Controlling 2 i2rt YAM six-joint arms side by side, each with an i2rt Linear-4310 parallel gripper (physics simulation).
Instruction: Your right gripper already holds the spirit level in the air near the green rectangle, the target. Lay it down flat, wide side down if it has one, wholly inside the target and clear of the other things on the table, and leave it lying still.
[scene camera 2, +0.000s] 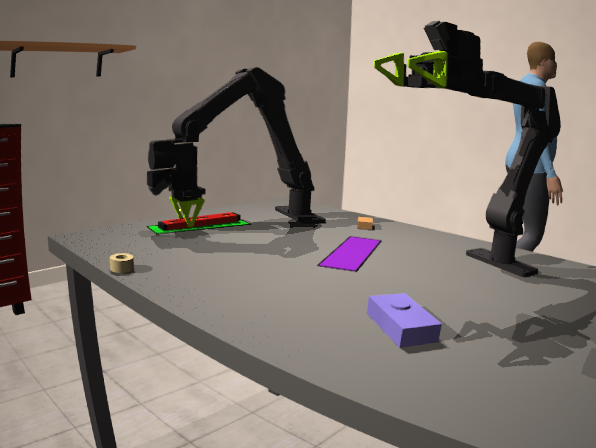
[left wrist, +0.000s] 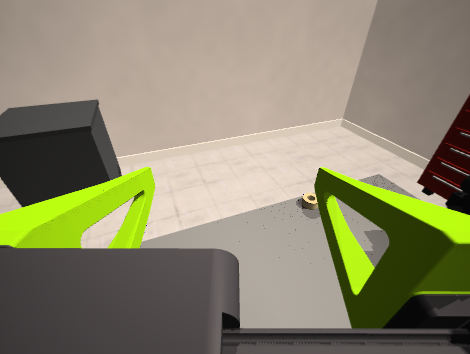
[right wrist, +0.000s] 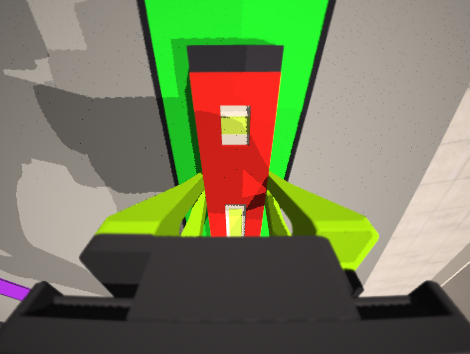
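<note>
The red spirit level (scene camera 2: 215, 218) (right wrist: 212, 150) with black ends is low over the green target (scene camera 2: 155, 229) (right wrist: 240, 20), roughly level and lengthwise along it. Green shows beyond its far end and on both sides in the right wrist view. Whether it touches the table or a thin gap remains, I cannot tell. My right gripper (scene camera 2: 186, 221) (right wrist: 235, 177) points down, shut on the level's long sides near the middle; the near end is hidden behind the gripper in the right wrist view. My left gripper (scene camera 2: 393, 62) (left wrist: 234, 176) is open and empty, high above the table.
A tan ring (scene camera 2: 121, 265) (left wrist: 310, 205) stands near the table's left edge. A purple rectangle (scene camera 2: 351, 254) (right wrist: 12, 288) lies mid-table, with an orange block (scene camera 2: 365, 223) behind it. A violet box (scene camera 2: 407, 317) with a round knob lies nearer the front. A person (scene camera 2: 532, 115) stands behind the left arm.
</note>
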